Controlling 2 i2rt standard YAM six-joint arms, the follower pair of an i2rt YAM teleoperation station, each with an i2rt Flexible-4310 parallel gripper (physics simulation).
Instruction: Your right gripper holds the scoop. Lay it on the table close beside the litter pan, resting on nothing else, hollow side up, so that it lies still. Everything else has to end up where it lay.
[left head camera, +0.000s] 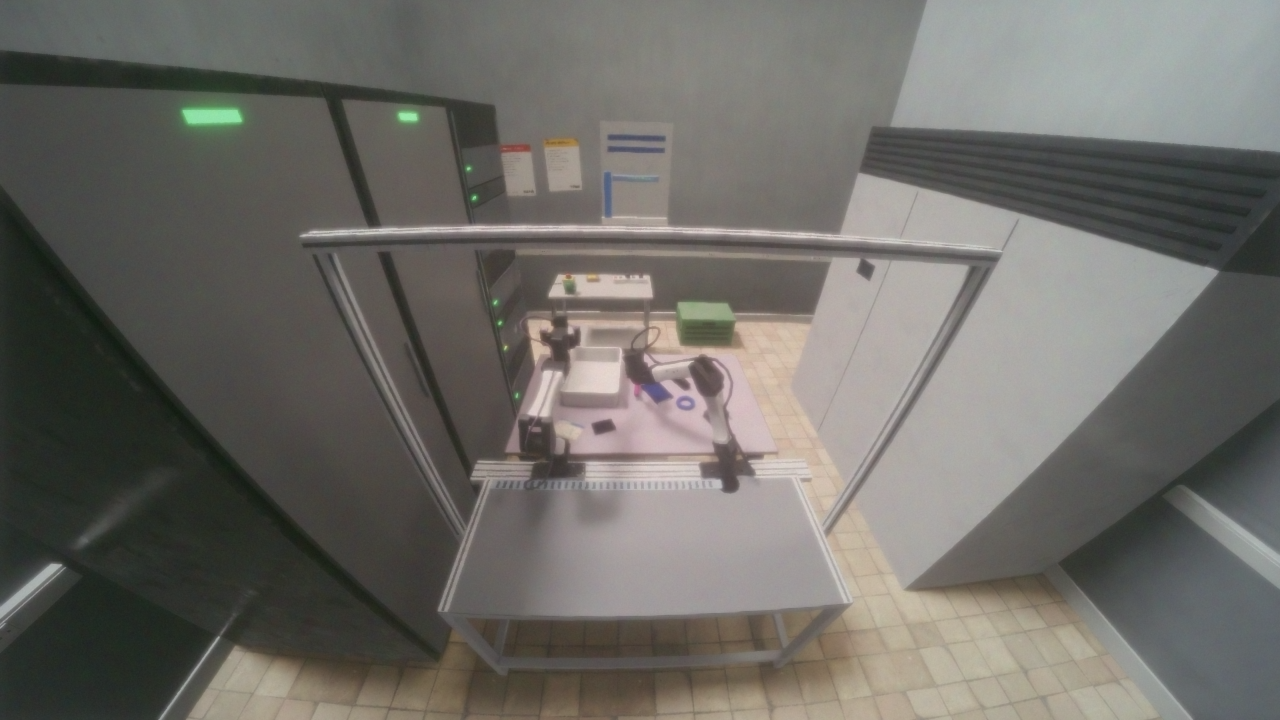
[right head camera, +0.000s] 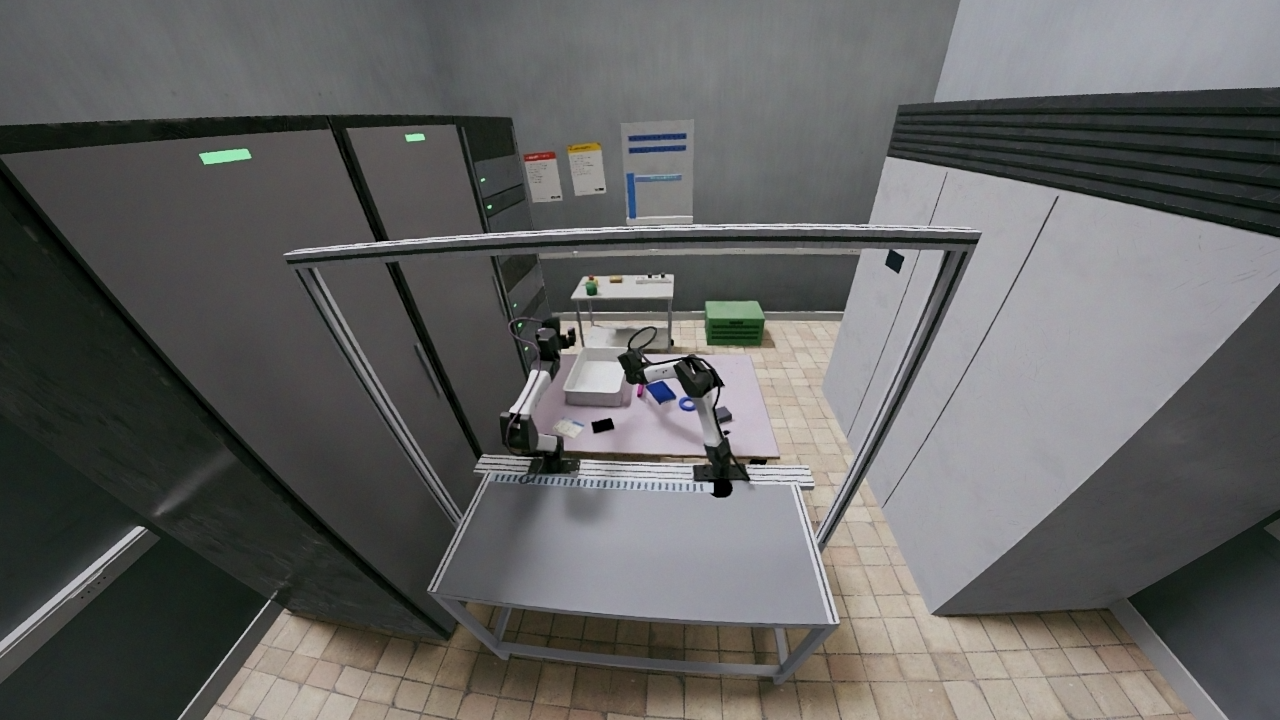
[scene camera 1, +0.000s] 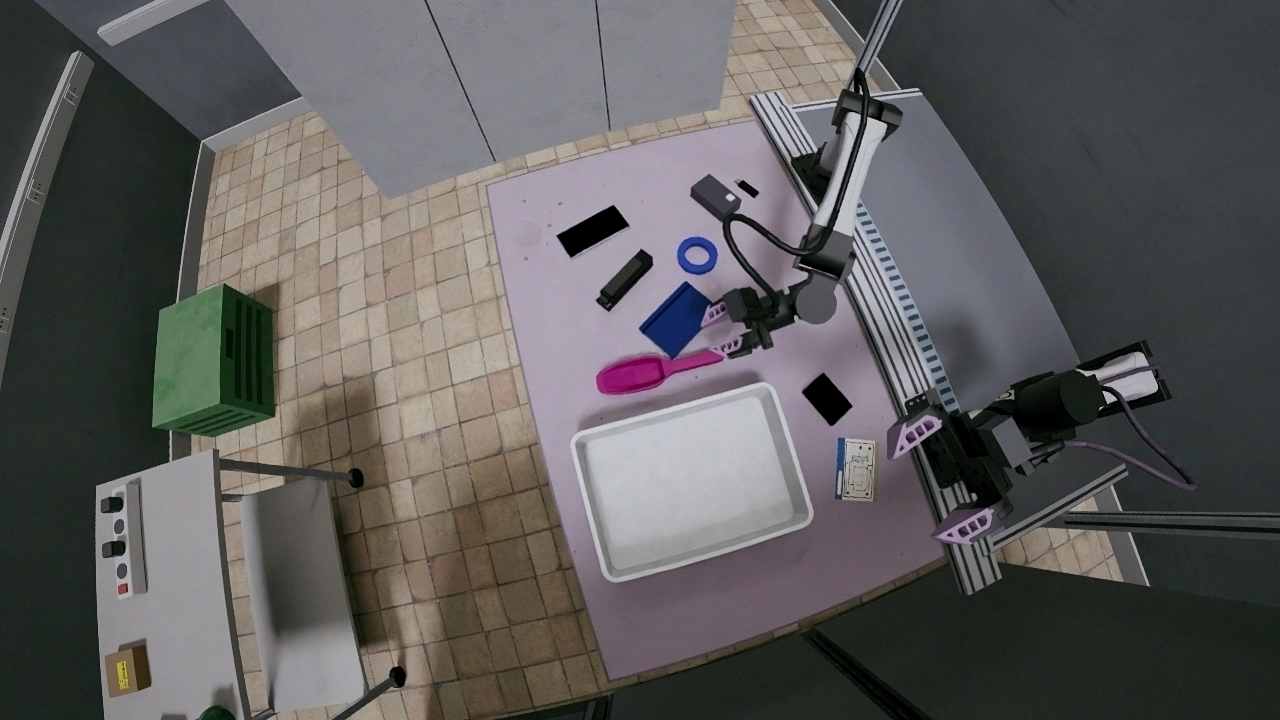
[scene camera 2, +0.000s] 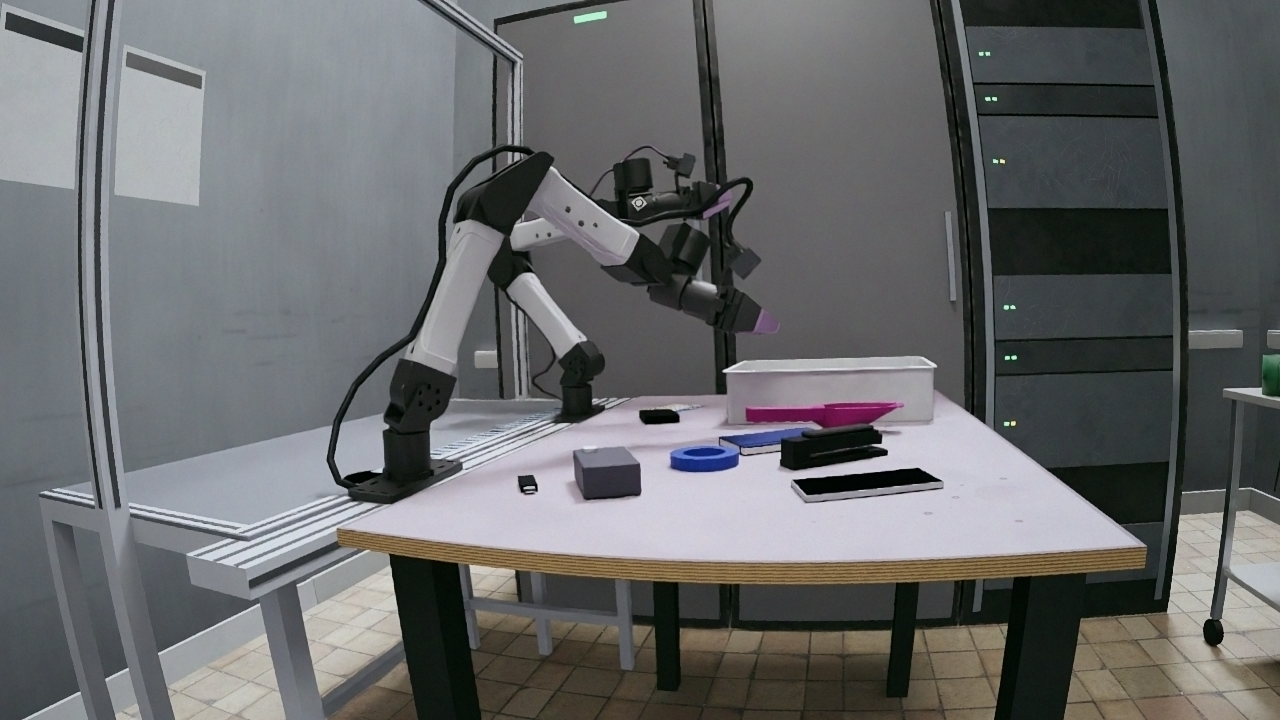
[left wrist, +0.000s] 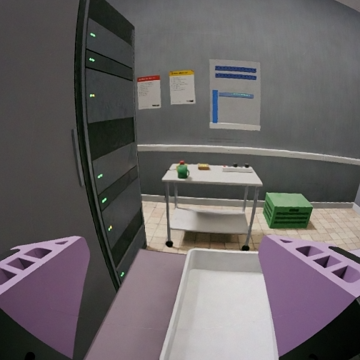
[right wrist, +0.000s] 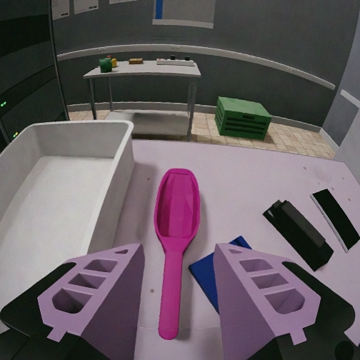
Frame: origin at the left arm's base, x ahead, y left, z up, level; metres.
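Seen in the pictures: left gripper, fingertip midpoint: (scene camera 1: 912, 498) (scene camera 2: 730, 198); right gripper, fingertip midpoint: (scene camera 1: 705, 338) (scene camera 2: 778, 328); left arm's base at its link origin: (left head camera: 559, 471) (right head camera: 554, 467) (scene camera 2: 577, 417); right arm's base at its link origin: (left head camera: 725, 469) (right head camera: 719, 473) (scene camera 1: 820, 188) (scene camera 2: 409, 482).
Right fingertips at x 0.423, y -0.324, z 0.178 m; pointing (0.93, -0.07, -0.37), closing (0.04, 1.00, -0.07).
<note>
Pixels of each thing's middle, then the offset from my right fingertips to it. Level surfaces: height alone.
- magenta scoop at the middle of its body: (scene camera 2: 825, 419) (scene camera 1: 661, 371) 0.140 m down, 0.070 m ahead, 0.007 m right
- pink table at its surface level: 0.160 m down
- white litter pan at the middle of its body: (scene camera 1: 690, 481) (scene camera 2: 832, 387) (left head camera: 593, 374) (right head camera: 599, 374) 0.115 m down, 0.094 m ahead, 0.205 m left
- blue book at the middle of its body: (scene camera 2: 777, 440) (scene camera 1: 679, 319) (right head camera: 661, 392) (left head camera: 657, 391) 0.154 m down, 0.002 m back, 0.098 m right
- black stapler at the middle of its body: (scene camera 2: 835, 444) (scene camera 1: 624, 279) (left head camera: 678, 379) 0.140 m down, 0.072 m ahead, 0.213 m right
- phone at the middle of its body: (scene camera 2: 866, 484) (scene camera 1: 592, 231) (right head camera: 713, 378) 0.156 m down, 0.097 m ahead, 0.356 m right
- blue ring at the middle of its body: (scene camera 2: 704, 458) (scene camera 1: 697, 255) (right head camera: 688, 403) (left head camera: 685, 403) 0.152 m down, 0.090 m back, 0.219 m right
- grey box at the middle of its body: (scene camera 2: 605, 469) (scene camera 1: 715, 197) (right head camera: 718, 415) 0.139 m down, 0.184 m back, 0.338 m right
- black square item at the middle of its body: (scene camera 2: 658, 416) (scene camera 1: 827, 399) (left head camera: 603, 426) (right head camera: 602, 425) 0.152 m down, 0.219 m back, 0.157 m left
- card at the middle of its body: (scene camera 2: 670, 408) (scene camera 1: 857, 469) (left head camera: 567, 429) (right head camera: 568, 427) 0.159 m down, 0.224 m back, 0.308 m left
The magenta scoop (scene camera 1: 632, 375) (scene camera 2: 832, 414) (right wrist: 177, 215) lies on the pink table (scene camera 1: 662, 626), hollow side up, close beside the white litter pan (scene camera 1: 693, 483) (scene camera 2: 827, 385) (right wrist: 65, 195). A narrow strip of table shows between them. Its handle passes close by a corner of the blue book, with a small gap in the right wrist view. My right gripper (scene camera 1: 711, 333) (scene camera 2: 769, 324) (right wrist: 178, 251) is open above the handle end, fingers apart on either side and clear of it. My left gripper (scene camera 1: 916, 494) (left wrist: 173, 248) is open and empty, high above the table's edge by the arm rail.
The blue book (scene camera 1: 675, 318) (right wrist: 205, 275) lies beside the scoop, opposite the pan. Beyond it are a black stapler (scene camera 1: 623, 279), a phone (scene camera 1: 592, 231), a blue ring (scene camera 1: 682, 255) and a grey box (scene camera 1: 714, 196). A black square item (scene camera 1: 826, 398) and a card (scene camera 1: 859, 469) lie near the pan.
</note>
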